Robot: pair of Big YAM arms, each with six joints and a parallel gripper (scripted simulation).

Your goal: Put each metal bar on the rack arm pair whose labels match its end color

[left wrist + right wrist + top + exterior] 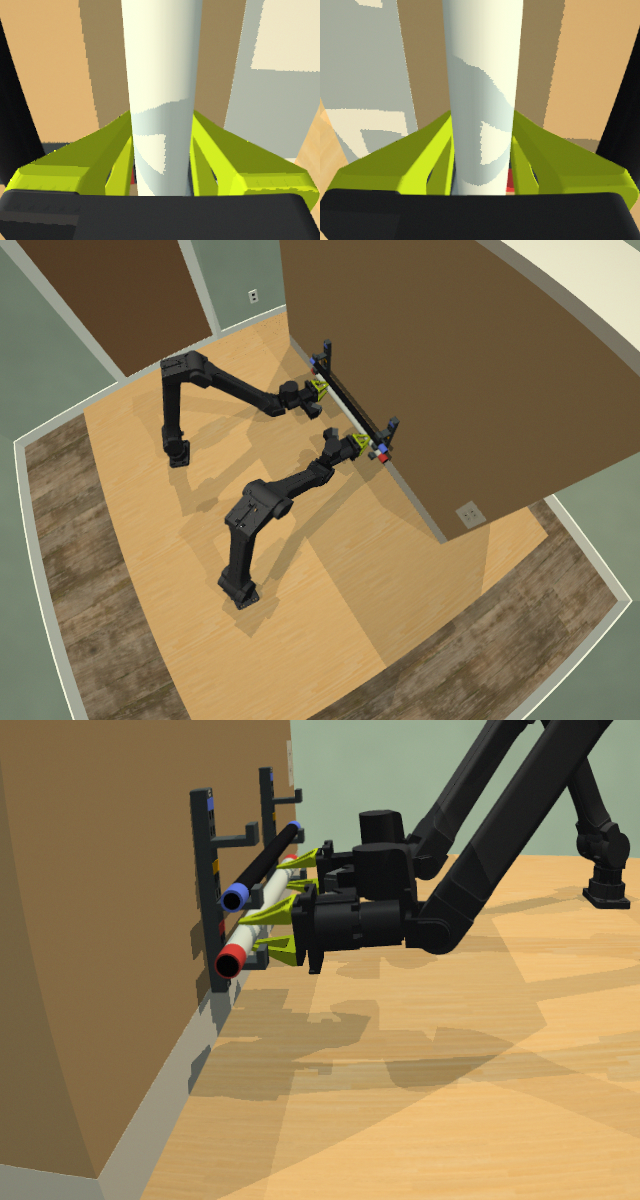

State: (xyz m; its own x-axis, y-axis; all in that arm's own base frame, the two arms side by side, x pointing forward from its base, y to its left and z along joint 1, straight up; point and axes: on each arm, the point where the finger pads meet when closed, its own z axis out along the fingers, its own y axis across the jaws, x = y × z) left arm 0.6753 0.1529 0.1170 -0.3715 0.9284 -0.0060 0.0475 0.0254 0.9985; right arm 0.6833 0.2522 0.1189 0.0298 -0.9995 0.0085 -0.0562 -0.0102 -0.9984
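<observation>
Now: left hand 1 cm past the black bar, 15 cm to the left of it and 7 cm below it. From my left hand the other things lie so: grey baseboard (4 cm ahead, 18 cm to the right, 8 cm below); brown wall (19 cm ahead, 18 cm to the right, 33 cm above).
The grey baseboard lies 40 mm ahead of my right hand, 120 mm to the left of it and 80 mm below it. Round my right hand: brown wall 190 mm ahead, 120 mm to the left, 330 mm above; then black bar 10 mm behind, 150 mm to the left, 70 mm above.
</observation>
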